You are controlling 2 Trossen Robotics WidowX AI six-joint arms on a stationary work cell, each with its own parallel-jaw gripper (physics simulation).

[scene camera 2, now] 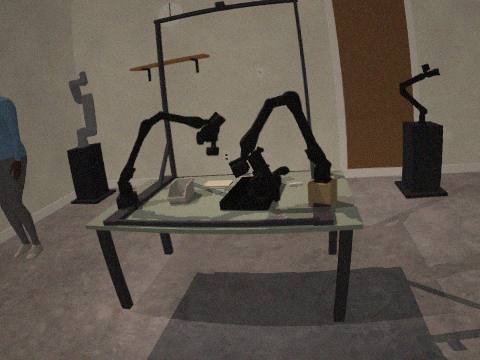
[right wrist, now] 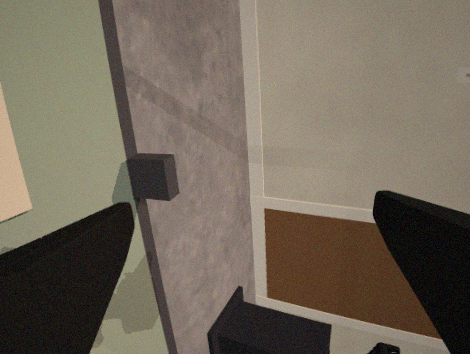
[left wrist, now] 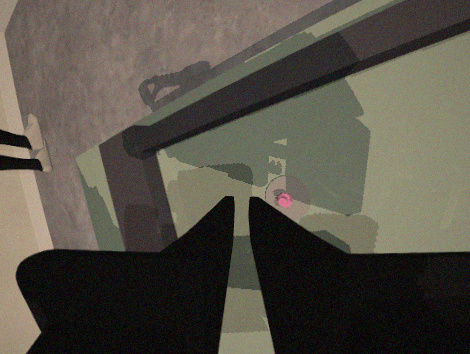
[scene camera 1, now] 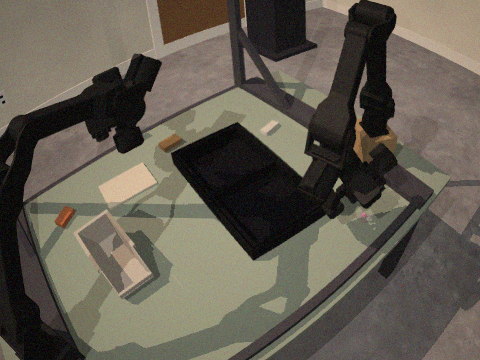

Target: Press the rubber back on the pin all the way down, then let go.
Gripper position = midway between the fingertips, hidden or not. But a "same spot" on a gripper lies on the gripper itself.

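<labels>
My left gripper is out of frame in the right wrist view, but you'd find it in scene camera 1 (pixel 372 200), and it's there in scene camera 2 and the left wrist view too. On that left gripper, (scene camera 2: pixel 273 189) and (left wrist: pixel 201 242) are the same spot. There's also a black tray, and (scene camera 1: pixel 253 193) and (scene camera 2: pixel 252 196) are the same spot on it.
</labels>
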